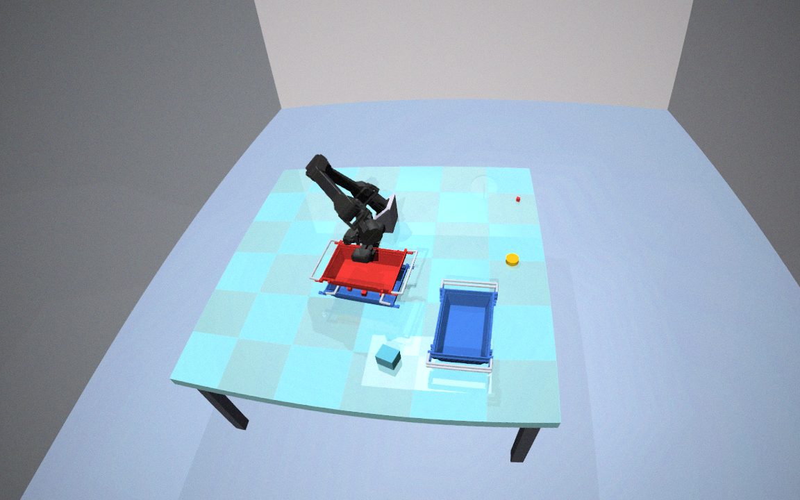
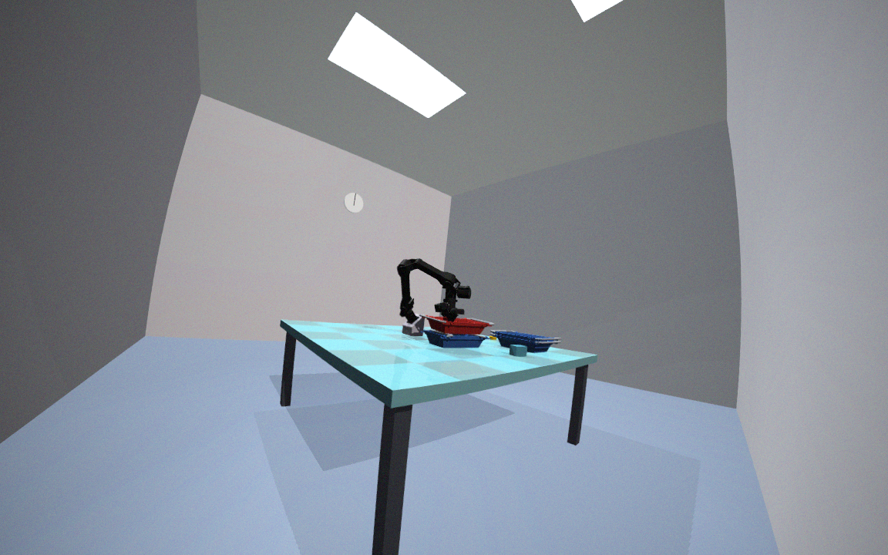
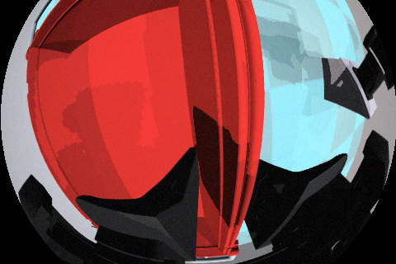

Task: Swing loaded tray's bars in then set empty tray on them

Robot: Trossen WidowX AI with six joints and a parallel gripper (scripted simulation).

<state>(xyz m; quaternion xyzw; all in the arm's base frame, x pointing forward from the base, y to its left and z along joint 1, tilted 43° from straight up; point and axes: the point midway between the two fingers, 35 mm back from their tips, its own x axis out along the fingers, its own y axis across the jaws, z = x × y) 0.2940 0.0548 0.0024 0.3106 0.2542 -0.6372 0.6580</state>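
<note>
The red tray lies 70 mm ahead of my gripper tip and 30 mm above it. Also, from my gripper tip: yellow disc 500 mm to the left, 140 mm behind, 70 mm below; teal cube 350 mm ahead, 140 mm to the left, 60 mm below; small red block 520 mm behind, 510 mm to the left, 80 mm below.
</note>
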